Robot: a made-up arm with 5 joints.
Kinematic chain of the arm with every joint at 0, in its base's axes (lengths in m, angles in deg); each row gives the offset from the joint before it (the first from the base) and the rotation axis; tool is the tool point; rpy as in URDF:
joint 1: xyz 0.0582 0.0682 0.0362 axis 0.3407 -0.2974 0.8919
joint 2: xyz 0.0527 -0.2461 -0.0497 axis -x
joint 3: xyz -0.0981 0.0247 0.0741 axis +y
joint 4: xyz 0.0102 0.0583 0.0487 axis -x
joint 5: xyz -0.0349 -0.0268 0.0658 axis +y
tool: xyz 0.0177 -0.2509 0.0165 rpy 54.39 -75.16 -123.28
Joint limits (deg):
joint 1: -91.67..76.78
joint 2: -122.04..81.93
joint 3: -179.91..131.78
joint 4: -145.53..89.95
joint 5: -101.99..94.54
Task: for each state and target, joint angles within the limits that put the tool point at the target. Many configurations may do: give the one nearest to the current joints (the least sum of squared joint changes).
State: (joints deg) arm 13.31 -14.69 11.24 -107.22 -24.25
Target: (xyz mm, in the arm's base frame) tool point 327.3 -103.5 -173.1
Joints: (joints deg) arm 56.39 2.90 -7.46 -69.41 -23.95
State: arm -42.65 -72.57 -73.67 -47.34 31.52
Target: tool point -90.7 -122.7 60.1
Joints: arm -75.01 -83.08 -52.58 -81.85 35.06
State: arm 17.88 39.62 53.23 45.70 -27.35
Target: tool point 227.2 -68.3 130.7
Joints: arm -26.07 73.04 64.60 34.35 -24.21
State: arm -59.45 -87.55 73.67 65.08 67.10
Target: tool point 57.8 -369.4 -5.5
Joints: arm -37.88 -95.91 85.18 51.30 67.56
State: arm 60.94 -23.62 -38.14 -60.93 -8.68
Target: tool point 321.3 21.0 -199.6
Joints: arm 69.15 -56.30 -10.86 -53.27 -16.53
